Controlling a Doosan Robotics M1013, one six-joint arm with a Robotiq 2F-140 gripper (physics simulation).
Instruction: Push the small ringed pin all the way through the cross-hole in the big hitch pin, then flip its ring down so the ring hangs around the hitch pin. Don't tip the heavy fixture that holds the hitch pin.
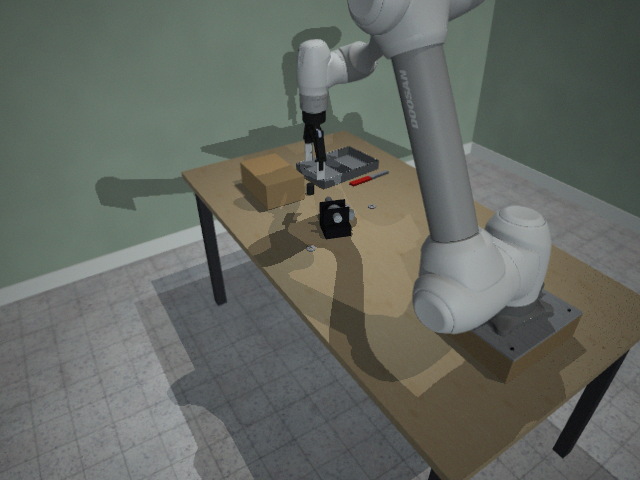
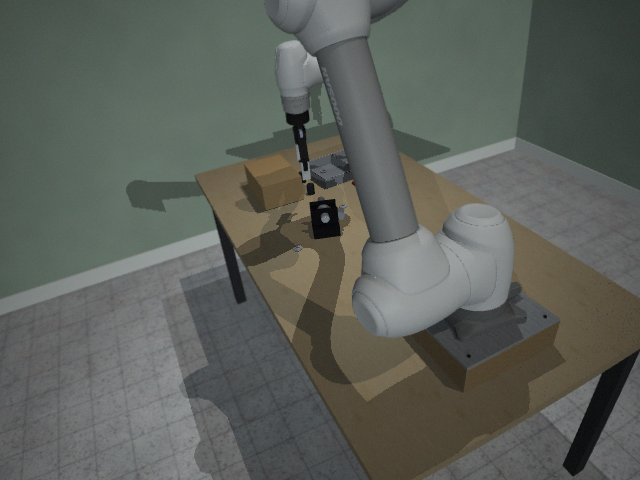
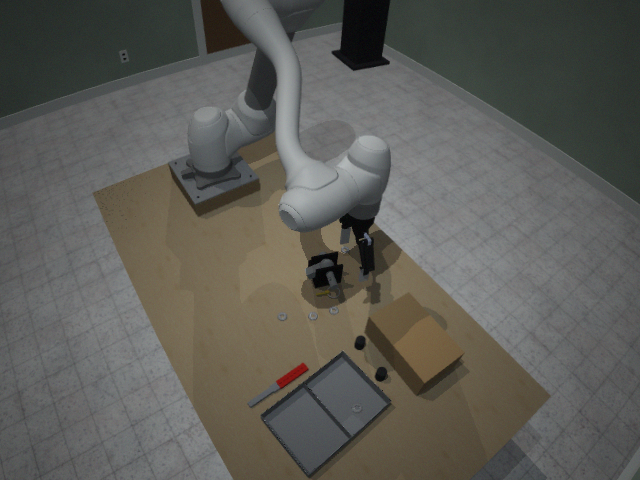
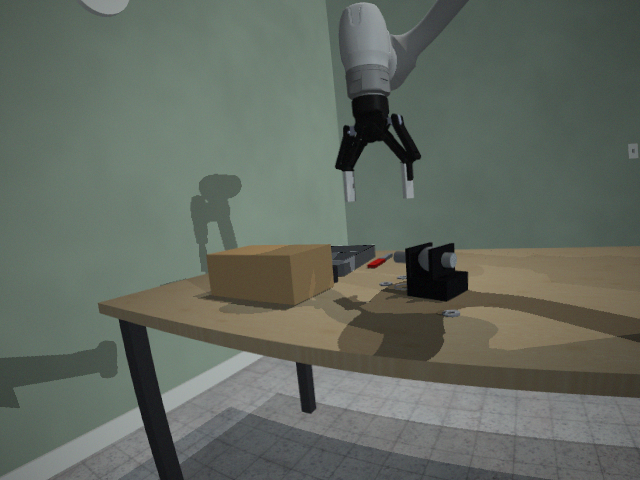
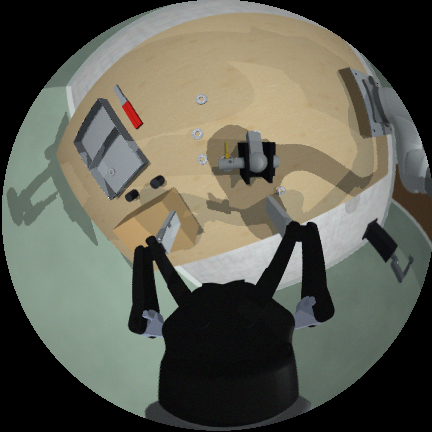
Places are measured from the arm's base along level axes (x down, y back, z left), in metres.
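Where they show: gripper, fingertip midpoint: (image 1: 314,169) (image 2: 303,169) (image 3: 353,260) (image 4: 377,199) (image 5: 220,210); arm's base at its link origin: (image 2: 473,308) (image 3: 213,169).
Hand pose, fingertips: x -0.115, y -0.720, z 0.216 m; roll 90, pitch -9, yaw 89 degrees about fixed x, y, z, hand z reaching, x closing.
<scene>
Each offset is from my fingertips to the centre of the thing. "spot": to the spot under its first point.
The black fixture {dx +0.145, dy +0.087, dz -0.045 m} (image 1: 335,228) (image 2: 325,230) (image 4: 437,287) stands upright on the table. The grey hitch pin (image 1: 337,218) (image 3: 331,279) (image 4: 451,259) (image 5: 258,162) lies level in it, its far end sticking out with a hole on top. The small pin {dx +0.186, dy +0.037, dz -0.053 m} (image 3: 322,293) (image 5: 227,149) shows its yellow shaft below and beside that end and appears to lie on the table. Its ring {spot: dx +0.185, dy +0.014, dz -0.022 m} (image 3: 339,294) is under the hitch pin's end and partly hidden. My gripper (image 1: 314,168) (image 3: 354,259) (image 4: 379,198) (image 5: 220,210) is open and empty, high above the table, between fixture and box.
A cardboard box {dx +0.143, dy -0.258, dz +0.073 m} (image 3: 413,343) (image 4: 251,279) and two black cylinders {dx +0.173, dy -0.174, dz -0.058 m} (image 3: 359,342) {dx +0.173, dy -0.290, dz -0.056 m} (image 3: 381,373) stand beyond the fixture. A grey divided tray {dx +0.172, dy -0.312, dz -0.248 m} (image 3: 328,413) and a red-handled tool {dx +0.187, dy -0.180, dz -0.333 m} (image 3: 292,375) lie further back. Several washers {dx +0.191, dy +0.024, dz -0.225 m} (image 3: 278,316) lie around the fixture, one near its table-edge side.
</scene>
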